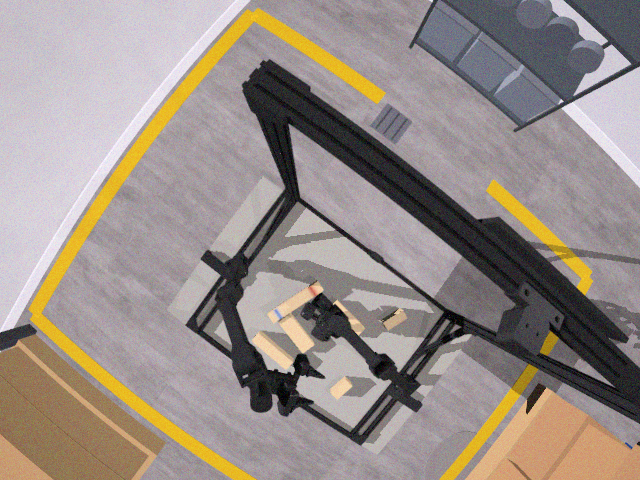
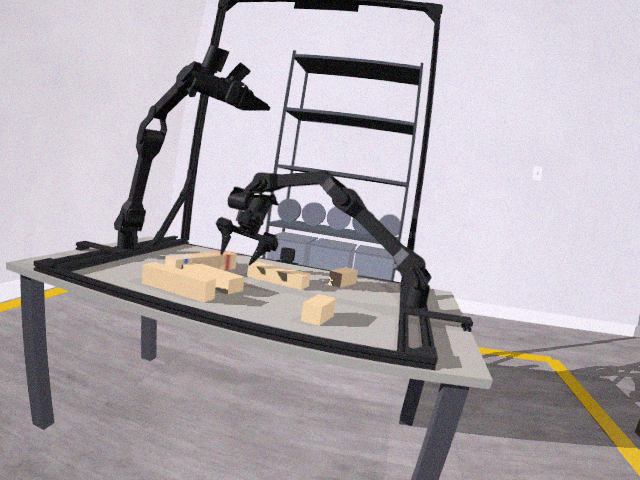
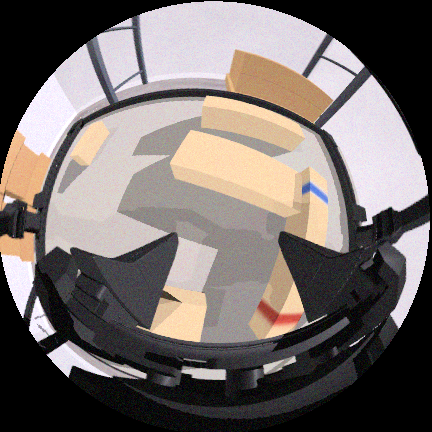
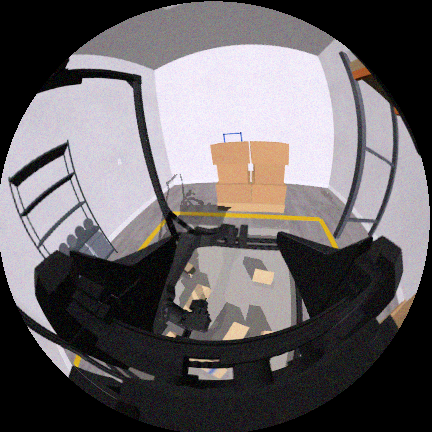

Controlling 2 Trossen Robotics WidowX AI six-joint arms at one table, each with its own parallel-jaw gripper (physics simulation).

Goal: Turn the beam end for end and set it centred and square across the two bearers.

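Where they show: left gripper, fingertip midpoint: [image 1: 313, 323] [image 2: 234, 259] [image 3: 229, 237] [image 4: 206, 331]; right gripper, fingertip midpoint: [image 1: 319, 390] [image 2: 268, 107] [image 4: 227, 239]; left arm's base, origin of the base link: [image 2: 414, 306] [image 4: 229, 240]; right arm's base, origin of the base link: [image 1: 240, 262] [image 2: 126, 248] [image 3: 356, 236].
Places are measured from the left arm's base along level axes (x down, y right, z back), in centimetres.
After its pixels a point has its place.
Note:
The beam [image 1: 297, 301] @[x -3.1, y 1.7, z -62.0 cm] [image 2: 206, 258] @[x -2.6, y -0.7, z -60.5 cm] [image 3: 317, 220] @[x -3.1, y -3.5, z -63.7 cm] is pale wood with a blue band near one end and a red band near the other. One plain long block [image 1: 297, 334] @[x -1.9, y -10.2, z -53.3 cm] [image 2: 226, 280] @[x -1.5, y -15.5, z -47.2 cm] [image 3: 235, 170] @[x -1.9, y -9.2, z -52.3 cm] meets its side near the blue end. Another long block [image 1: 273, 351] @[x -3.0, y -22.3, z -57.2 cm] [image 2: 178, 281] @[x -1.4, y -25.2, z -55.7 cm] [image 3: 250, 121] @[x -1.6, y -20.5, z -55.9 cm] lies roughly parallel to that one. I cannot tell which blocks are the bearers. My left gripper [image 2: 237, 257] @[x -4.1, y -1.6, z -50.9 cm] [image 3: 229, 237] @[x -4.1, y -1.6, z -50.9 cm] is open and empty, low beside the beam's red end. My right gripper [image 1: 317, 389] @[x -46.1, y -9.1, z -44.4 cm] [image 2: 268, 107] @[x -46.1, y -9.1, z -44.4 cm] is open and empty, high above the table.
A third long block [image 1: 355, 324] @[x -1.9, y 8.1, z -35.7 cm] [image 2: 294, 279] @[x -0.7, y 3.3, z -34.2 cm] [image 3: 187, 315] @[x -1.9, y 7.0, z -47.3 cm] lies near my left gripper, across from the red end. Small blocks stand apart: one dark-faced [image 1: 394, 320] @[x -2.5, y 19.5, z -22.8 cm] [image 2: 348, 277] @[x -0.8, y 18.4, z -20.7 cm], one plain [image 1: 341, 387] @[x -2.5, y -18.4, z -23.1 cm] [image 2: 317, 310] @[x -1.5, y -24.0, z -22.0 cm] [image 3: 90, 143] @[x -0.9, y -18.0, z -24.4 cm] [image 4: 262, 276] @[x -2.5, y -18.9, z -23.6 cm]. A black frame edges the table.

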